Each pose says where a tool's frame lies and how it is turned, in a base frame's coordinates. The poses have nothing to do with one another.
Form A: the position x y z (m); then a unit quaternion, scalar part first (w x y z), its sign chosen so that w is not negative.
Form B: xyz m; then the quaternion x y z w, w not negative. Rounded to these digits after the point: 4 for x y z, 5 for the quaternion.
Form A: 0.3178 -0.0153 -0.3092 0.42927 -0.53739 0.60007 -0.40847
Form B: 0.3178 -0.0153 -0.3092 -0.53739 0.60007 -0.40847 0.42927
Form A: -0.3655 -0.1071 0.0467 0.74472 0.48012 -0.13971 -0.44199
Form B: -0.3655 -0.1071 0.0467 0.48012 -0.13971 -0.44199 0.74472
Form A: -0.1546 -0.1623 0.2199 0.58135 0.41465 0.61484 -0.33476
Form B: -0.1546 -0.1623 0.2199 0.41465 0.61484 -0.33476 0.58135
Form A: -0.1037 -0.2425 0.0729 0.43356 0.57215 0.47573 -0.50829
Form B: -0.1037 -0.2425 0.0729 0.57215 0.47573 -0.50829 0.43356
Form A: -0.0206 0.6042 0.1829 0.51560 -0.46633 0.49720 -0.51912
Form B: -0.0206 0.6042 0.1829 -0.46633 0.49720 -0.51912 0.51560
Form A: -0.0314 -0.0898 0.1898 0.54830 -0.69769 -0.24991 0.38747
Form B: -0.0314 -0.0898 0.1898 -0.69769 -0.24991 0.38747 0.54830
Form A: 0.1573 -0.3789 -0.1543 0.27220 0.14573 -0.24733 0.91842
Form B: 0.1573 -0.3789 -0.1543 0.14573 -0.24733 0.91842 0.27220
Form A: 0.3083 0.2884 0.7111 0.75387 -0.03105 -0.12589 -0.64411
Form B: 0.3083 0.2884 0.7111 -0.03105 -0.12589 -0.64411 0.75387
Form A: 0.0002 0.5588 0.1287 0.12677 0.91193 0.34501 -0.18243
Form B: 0.0002 0.5588 0.1287 0.91193 0.34501 -0.18243 0.12677
